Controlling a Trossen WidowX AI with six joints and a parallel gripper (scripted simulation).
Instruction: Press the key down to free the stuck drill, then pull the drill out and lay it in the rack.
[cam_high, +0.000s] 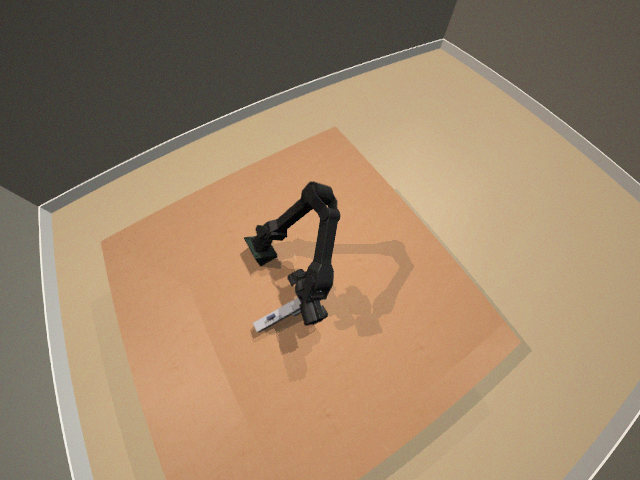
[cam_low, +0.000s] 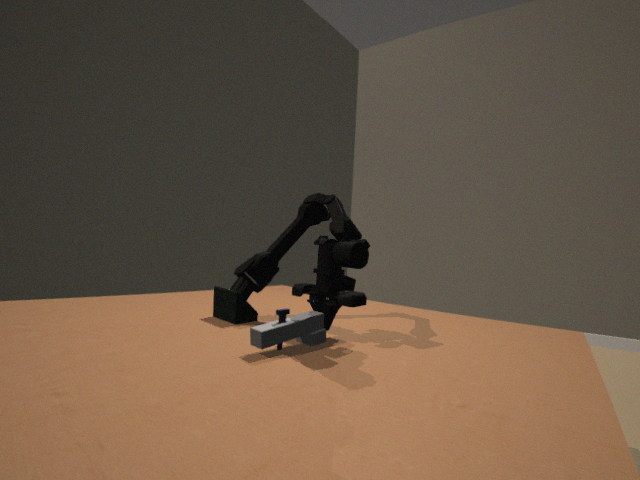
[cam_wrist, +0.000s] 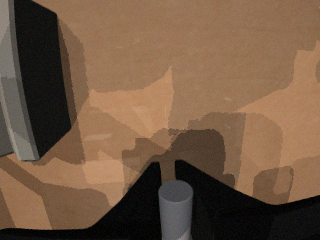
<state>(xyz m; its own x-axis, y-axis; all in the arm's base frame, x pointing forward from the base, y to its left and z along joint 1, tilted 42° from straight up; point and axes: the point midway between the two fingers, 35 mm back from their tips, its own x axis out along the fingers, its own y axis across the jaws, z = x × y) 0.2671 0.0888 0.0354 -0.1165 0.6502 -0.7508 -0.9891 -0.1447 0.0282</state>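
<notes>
My gripper tip is now 50 mm to the left of the drill and 30 mm below it. The rest, counted from my gripper tip: dark t-shaped key 140 mm to the right, 30 mm above, 10 mm ahead; light grey holder block 110 mm to the right, 10 mm ahead, 10 mm above; ribbed grey rack 80 mm behind, 50 mm to the left.
</notes>
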